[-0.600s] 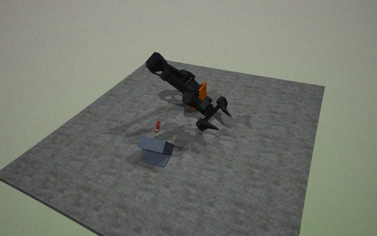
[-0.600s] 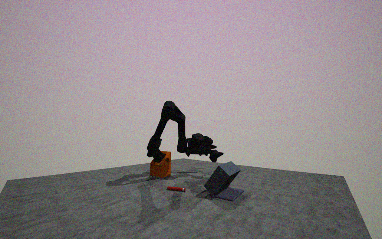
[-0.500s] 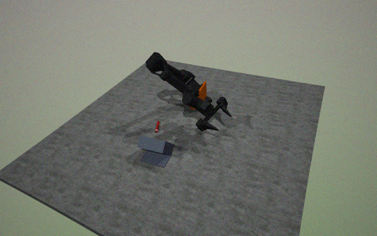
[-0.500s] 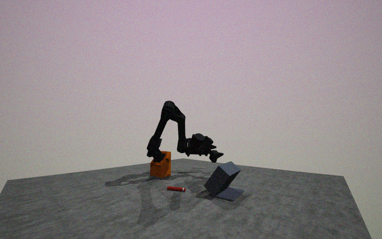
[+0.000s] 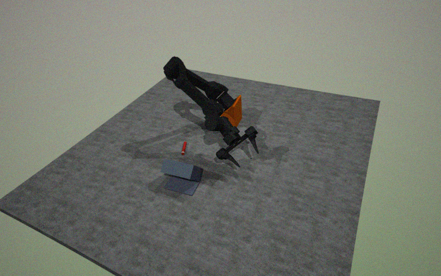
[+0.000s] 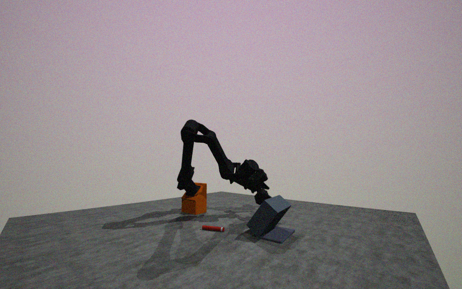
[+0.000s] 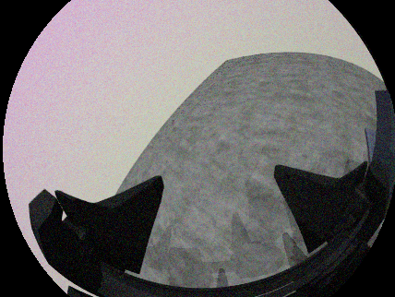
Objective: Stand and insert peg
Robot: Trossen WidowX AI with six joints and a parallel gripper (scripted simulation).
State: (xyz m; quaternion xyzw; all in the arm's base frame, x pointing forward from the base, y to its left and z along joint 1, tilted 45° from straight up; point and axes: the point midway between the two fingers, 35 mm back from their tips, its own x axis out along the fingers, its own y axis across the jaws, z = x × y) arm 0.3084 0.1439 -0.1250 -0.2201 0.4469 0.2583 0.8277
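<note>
Right now my gripper tip is 4 cm past the red peg, 34 cm to the left of it and 8 cm above it. Round my gripper tip: flat foot plate 14 cm ahead, 24 cm to the right, 9 cm below; then grey-blue sloped panel 12 cm ahead, 24 cm to the right, 3 cm below.
</note>
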